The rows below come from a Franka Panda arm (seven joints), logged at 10 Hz.
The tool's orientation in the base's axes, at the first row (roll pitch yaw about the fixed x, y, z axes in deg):
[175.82, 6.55, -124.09]
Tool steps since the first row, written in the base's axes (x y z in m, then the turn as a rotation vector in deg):
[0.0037, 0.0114, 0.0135, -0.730, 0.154, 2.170]
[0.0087, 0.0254, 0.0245, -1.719, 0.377, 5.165]
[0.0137, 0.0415, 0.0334, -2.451, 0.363, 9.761]
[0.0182, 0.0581, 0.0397, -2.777, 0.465, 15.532]
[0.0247, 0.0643, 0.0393, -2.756, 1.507, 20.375]
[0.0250, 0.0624, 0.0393, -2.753, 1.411, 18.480]
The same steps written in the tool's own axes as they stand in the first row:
[-0.0130, 0.0042, -0.0118, 0.032, 0.849, -2.132]
[-0.0285, 0.0086, -0.0208, 0.058, 2.010, -5.073]
[-0.0456, 0.0140, -0.0274, -0.047, 2.943, -9.631]
[-0.0625, 0.0198, -0.0314, -0.608, 3.688, -15.336]
[-0.0711, 0.0178, -0.0302, -2.029, 4.597, -19.994]
[-0.0697, 0.0165, -0.0304, -1.736, 4.404, -18.129]

